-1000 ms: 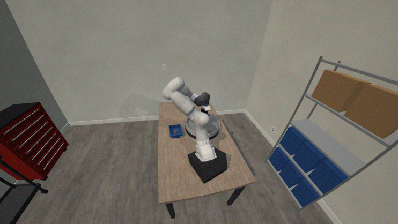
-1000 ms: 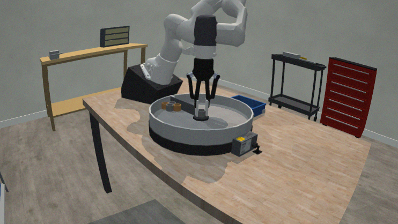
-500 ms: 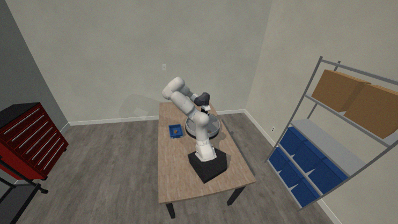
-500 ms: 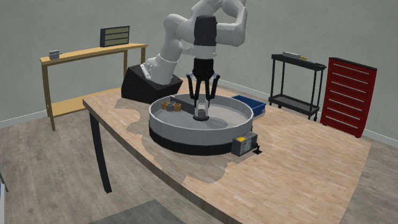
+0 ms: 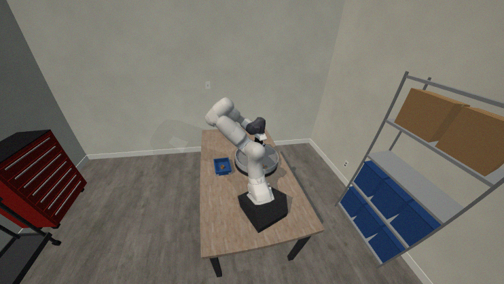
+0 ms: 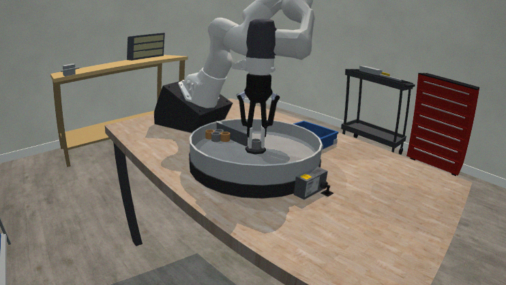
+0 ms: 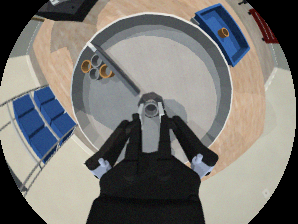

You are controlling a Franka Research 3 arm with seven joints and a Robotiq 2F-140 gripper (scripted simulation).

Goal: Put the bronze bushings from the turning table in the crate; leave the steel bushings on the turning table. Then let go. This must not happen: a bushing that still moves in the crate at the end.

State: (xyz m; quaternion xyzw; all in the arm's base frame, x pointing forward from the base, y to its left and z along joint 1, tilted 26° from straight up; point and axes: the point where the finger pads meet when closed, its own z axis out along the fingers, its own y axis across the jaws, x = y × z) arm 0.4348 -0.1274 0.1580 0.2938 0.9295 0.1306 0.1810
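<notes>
The grey round turning table lies 50 mm below my hand. Round my hand: grey turning table: 10 mm ahead, 50 mm below; then blue crate: 40 mm behind, 340 mm to the left, 80 mm below.
</notes>
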